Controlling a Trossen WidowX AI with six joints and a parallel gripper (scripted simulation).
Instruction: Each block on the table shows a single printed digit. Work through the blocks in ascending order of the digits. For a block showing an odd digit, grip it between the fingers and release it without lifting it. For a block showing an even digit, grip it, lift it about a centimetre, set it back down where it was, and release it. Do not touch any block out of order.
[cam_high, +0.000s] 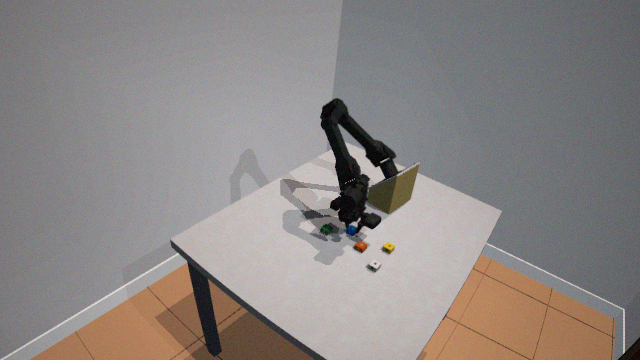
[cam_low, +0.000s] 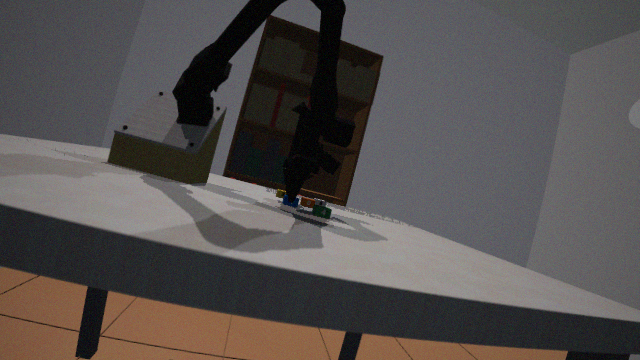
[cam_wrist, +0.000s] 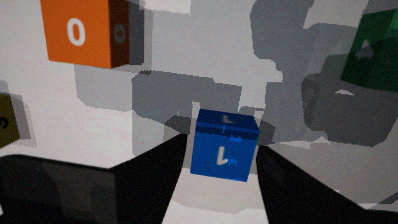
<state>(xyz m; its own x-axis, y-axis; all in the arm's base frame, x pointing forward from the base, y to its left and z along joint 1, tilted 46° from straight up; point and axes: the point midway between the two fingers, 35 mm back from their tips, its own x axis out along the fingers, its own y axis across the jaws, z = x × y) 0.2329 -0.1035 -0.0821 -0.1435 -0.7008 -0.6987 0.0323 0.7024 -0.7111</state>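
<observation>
Right now the blue block is right at my gripper tip. From my gripper tip the other things lie so: yellow block: 16 cm to the left; green block: 6 cm ahead, 7 cm to the right; orange block: 6 cm ahead, 7 cm to the left.
</observation>
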